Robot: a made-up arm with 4 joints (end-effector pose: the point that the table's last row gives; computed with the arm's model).
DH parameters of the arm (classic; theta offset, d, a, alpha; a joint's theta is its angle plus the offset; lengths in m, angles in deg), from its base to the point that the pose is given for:
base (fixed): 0 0 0 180
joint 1: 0 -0.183 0.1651 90
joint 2: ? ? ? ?
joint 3: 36.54 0.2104 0.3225 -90
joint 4: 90 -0.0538 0.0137 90
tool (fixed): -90 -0.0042 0 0
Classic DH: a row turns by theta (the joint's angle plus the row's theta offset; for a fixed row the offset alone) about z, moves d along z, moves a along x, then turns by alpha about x.
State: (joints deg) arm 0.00 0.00 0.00 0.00
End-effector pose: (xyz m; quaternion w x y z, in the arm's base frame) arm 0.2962 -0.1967 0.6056 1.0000 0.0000 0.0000 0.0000
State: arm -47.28 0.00 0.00 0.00
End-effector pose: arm 0.3454 0.0842 0.6056 0.9161 0.0000 0.0000 0.4010
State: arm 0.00 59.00 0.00 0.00
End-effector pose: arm 0.5948 -0.1967 0.2883 0.8704 0.0000 0.4924 0.0000
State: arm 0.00 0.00 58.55 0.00
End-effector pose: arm -0.0011 -0.1967 0.4993 0.8723 0.0000 -0.4890 0.0000
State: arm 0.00 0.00 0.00 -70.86
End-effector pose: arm 0.2962 -0.2019 0.6214 0.8148 0.5797 0.0000 0.0000
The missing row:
joint 2: -53.46 0 0.1298 180
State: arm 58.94 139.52 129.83 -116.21
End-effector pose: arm -0.0358 -0.3528 0.3763 0.4231 0.7585 -0.3773 -0.3214
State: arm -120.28 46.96 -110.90 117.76
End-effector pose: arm 0.0079 0.4237 -0.1119 0.6792 0.5217 -0.1100 -0.5044
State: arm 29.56 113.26 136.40 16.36
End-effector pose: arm 0.0380 -0.2497 0.3813 0.9303 -0.1854 -0.1564 -0.2750
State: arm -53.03 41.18 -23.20 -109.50
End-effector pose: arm 0.5408 0.3676 0.3077 0.6313 0.4812 0.5837 -0.1712
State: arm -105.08 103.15 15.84 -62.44
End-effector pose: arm 0.0415 0.6159 0.0459 0.6603 -0.2405 0.6567 0.2735
